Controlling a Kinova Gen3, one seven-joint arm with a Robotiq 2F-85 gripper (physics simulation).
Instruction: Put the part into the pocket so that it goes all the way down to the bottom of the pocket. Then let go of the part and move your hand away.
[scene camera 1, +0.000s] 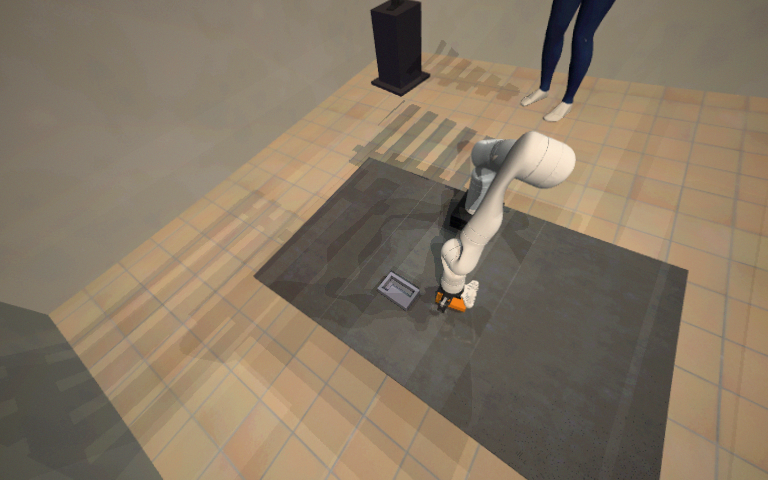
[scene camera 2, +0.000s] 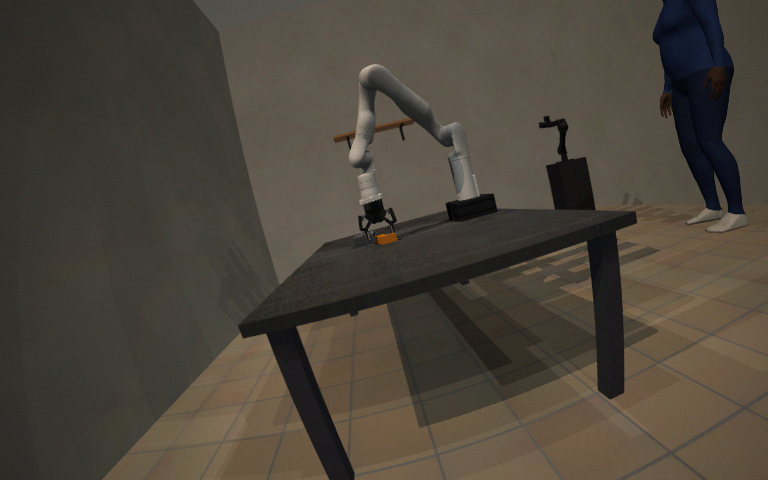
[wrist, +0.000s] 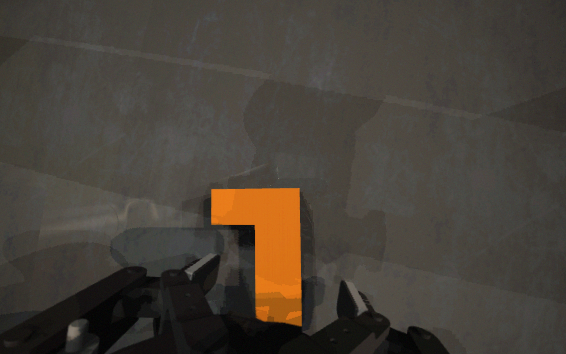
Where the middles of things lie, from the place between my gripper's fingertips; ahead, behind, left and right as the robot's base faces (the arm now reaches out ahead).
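The orange L-shaped block (wrist: 275, 212) is 1 cm below my hand, 2 cm behind it and 1 cm to the left of it. There is also the grey pocket block (scene camera 1: 399, 291), which is 10 cm ahead of my hand and 17 cm to the right of it.
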